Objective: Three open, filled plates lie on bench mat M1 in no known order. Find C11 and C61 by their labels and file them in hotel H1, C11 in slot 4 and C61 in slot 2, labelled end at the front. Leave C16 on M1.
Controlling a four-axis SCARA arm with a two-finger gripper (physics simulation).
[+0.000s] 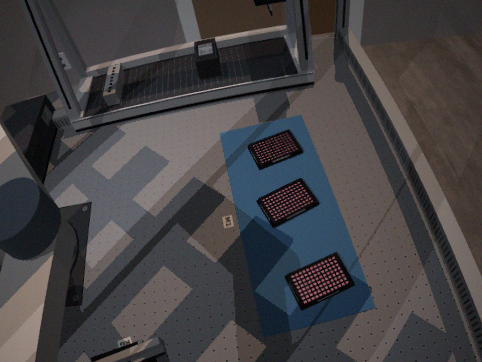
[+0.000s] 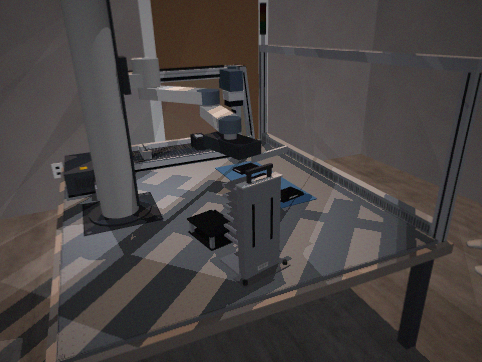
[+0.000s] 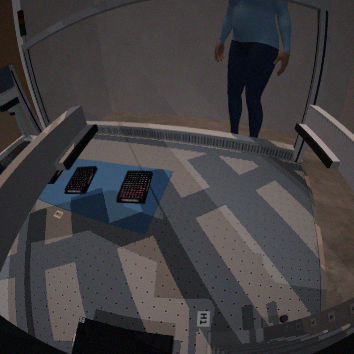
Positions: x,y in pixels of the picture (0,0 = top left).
A blue mat M1 (image 1: pixel 271 253): 0.84 m from the lens. A dark deck (image 1: pixel 184 72) is 1.25 m from the lens. The marked spots on the dark deck and the blue mat M1 are 0.68 m apart.
